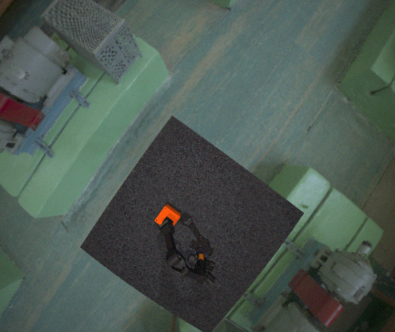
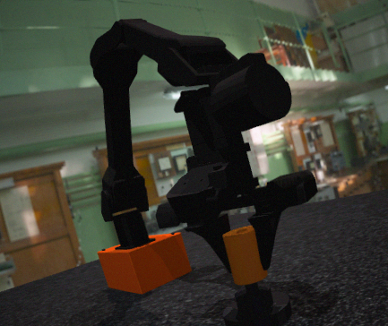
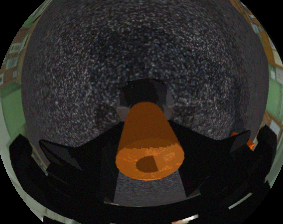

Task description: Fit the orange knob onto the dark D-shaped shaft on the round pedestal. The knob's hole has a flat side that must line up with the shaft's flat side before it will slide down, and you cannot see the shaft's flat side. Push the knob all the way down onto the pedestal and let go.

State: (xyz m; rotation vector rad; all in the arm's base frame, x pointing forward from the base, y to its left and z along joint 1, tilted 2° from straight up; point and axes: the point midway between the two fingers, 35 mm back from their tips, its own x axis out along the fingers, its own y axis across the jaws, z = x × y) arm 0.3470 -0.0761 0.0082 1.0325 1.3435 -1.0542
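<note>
Now: gripper tip 20 mm below the orange knob. Round my gripper tip: dark shaft pedestal: 40 mm below.
</note>
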